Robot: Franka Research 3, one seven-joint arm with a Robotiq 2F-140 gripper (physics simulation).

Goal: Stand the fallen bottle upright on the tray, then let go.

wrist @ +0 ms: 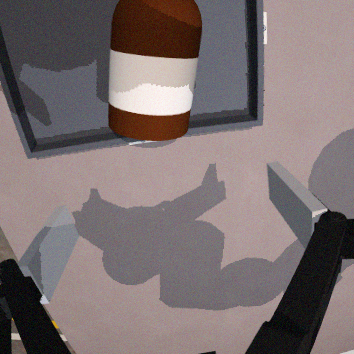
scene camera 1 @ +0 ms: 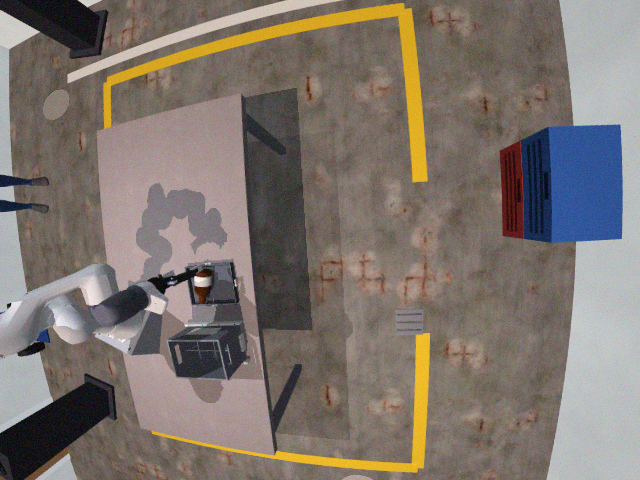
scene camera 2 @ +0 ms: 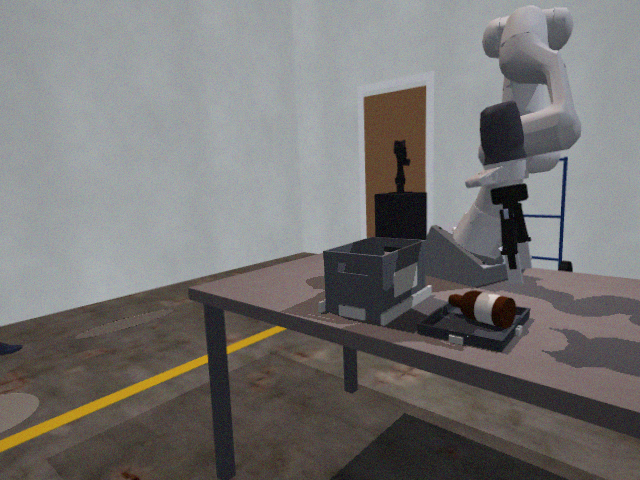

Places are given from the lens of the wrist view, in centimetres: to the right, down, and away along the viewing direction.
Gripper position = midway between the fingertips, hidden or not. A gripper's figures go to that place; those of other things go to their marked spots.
my gripper (wrist: 167, 202): 0, 2, 19
brown bottle (wrist: 152, 58): -2, -8, 19
